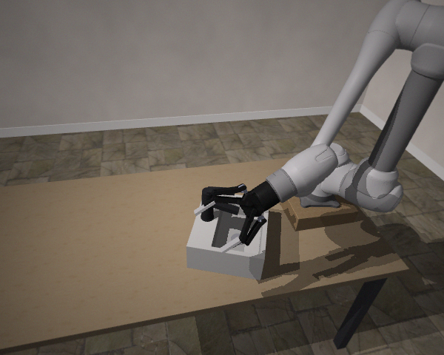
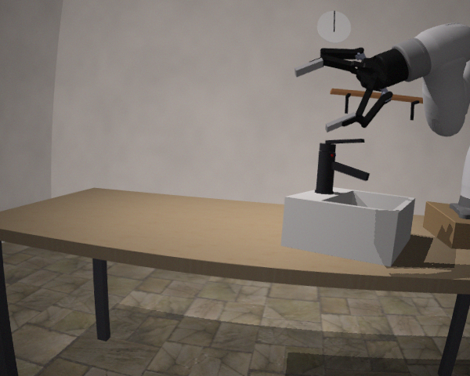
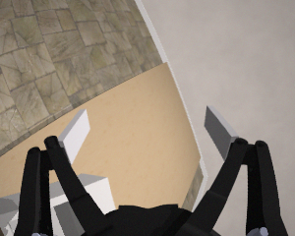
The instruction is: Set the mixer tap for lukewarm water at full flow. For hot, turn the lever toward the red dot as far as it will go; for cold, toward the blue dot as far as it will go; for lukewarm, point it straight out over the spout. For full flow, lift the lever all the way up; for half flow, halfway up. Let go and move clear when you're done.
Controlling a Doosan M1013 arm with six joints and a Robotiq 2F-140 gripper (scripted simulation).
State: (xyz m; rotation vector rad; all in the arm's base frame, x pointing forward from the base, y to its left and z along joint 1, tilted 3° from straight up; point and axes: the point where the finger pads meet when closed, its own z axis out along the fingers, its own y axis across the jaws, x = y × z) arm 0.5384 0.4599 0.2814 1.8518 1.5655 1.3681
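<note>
Now: the lever 28 cm to the right of my hand, 9 cm below it and 6 cm behind it. Round my hand: white sink basin 32 cm below, 26 cm to the right, 12 cm behind; black mixer tap 29 cm to the right, 13 cm below, 3 cm behind.
</note>
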